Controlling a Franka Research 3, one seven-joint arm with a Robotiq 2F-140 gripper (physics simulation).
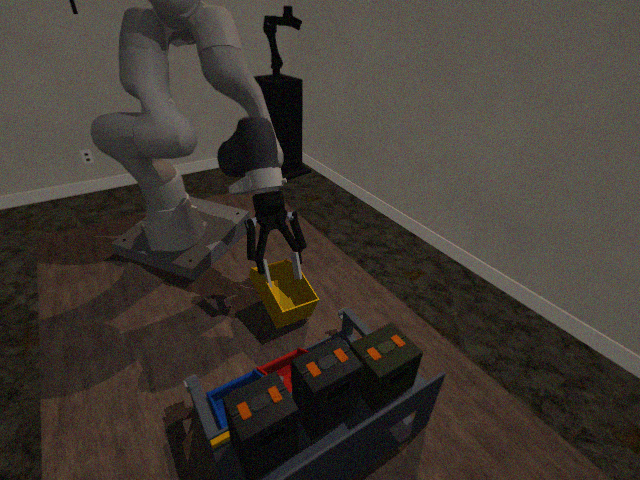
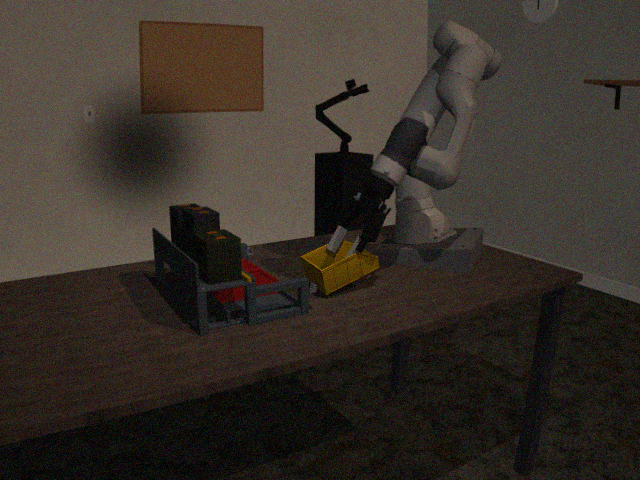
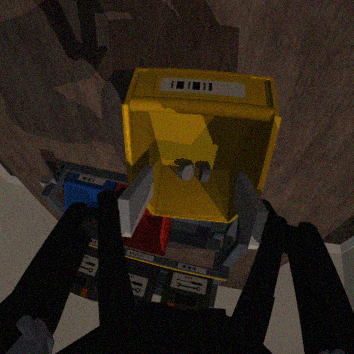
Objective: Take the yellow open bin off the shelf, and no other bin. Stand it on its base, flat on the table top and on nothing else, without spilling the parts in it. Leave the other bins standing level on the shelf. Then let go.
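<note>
The yellow open bin [image 1: 294,317] [image 2: 343,274] [image 3: 240,107] is off the shelf, low over the table top between shelf and arm base. It is tilted, its shelf-side end lower; whether that end touches the table I cannot tell. Grey round parts [image 3: 187,171] lie inside. My gripper [image 1: 284,281] [image 2: 342,252] [image 3: 193,183] has both fingers spread inside the bin, against its side walls, and holds it from within. A blue bin [image 1: 219,410] [image 3: 80,192] and a red bin [image 1: 284,370] [image 2: 263,271] [image 3: 155,235] sit in the grey shelf [image 1: 361,444] [image 2: 178,284].
Three dark cases with orange latches, such as the greenish case [image 1: 385,351] [image 2: 219,258], stand at the shelf's rear. The shelf's near end post is close to the yellow bin's low end. The arm's base plate [image 2: 467,248] stands on the wooden table [image 1: 93,413] [image 2: 103,361] behind the bin.
</note>
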